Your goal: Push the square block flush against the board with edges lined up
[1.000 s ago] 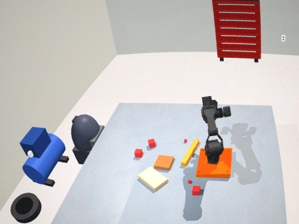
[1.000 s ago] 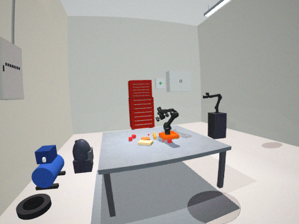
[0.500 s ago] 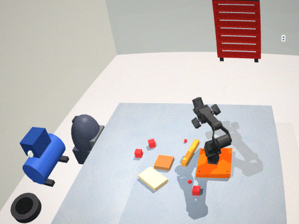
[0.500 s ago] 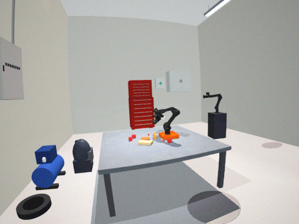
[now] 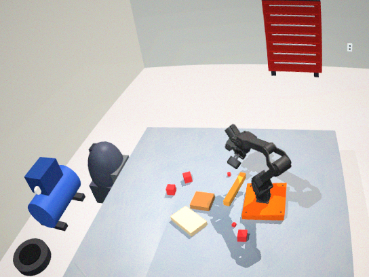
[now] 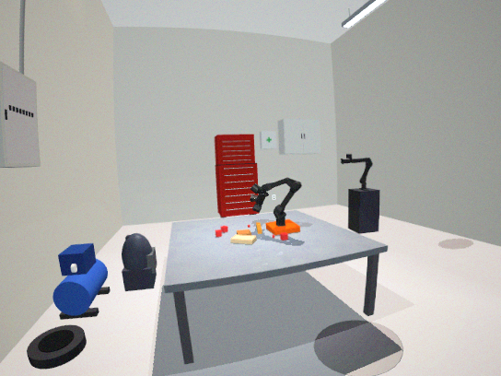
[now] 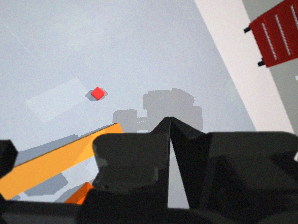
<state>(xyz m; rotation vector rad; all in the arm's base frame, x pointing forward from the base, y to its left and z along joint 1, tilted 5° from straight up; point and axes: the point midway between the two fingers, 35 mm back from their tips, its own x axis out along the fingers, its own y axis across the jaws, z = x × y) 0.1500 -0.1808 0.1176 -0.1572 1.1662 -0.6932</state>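
Right now the narrow yellow bar is 1 cm ahead of my gripper tip, 14 cm to the left of it and 13 cm below it. From my gripper tip the other things lie so: cream board: 15 cm ahead, 40 cm to the left, 13 cm below; square block: 14 cm ahead, 26 cm to the left, 13 cm below.
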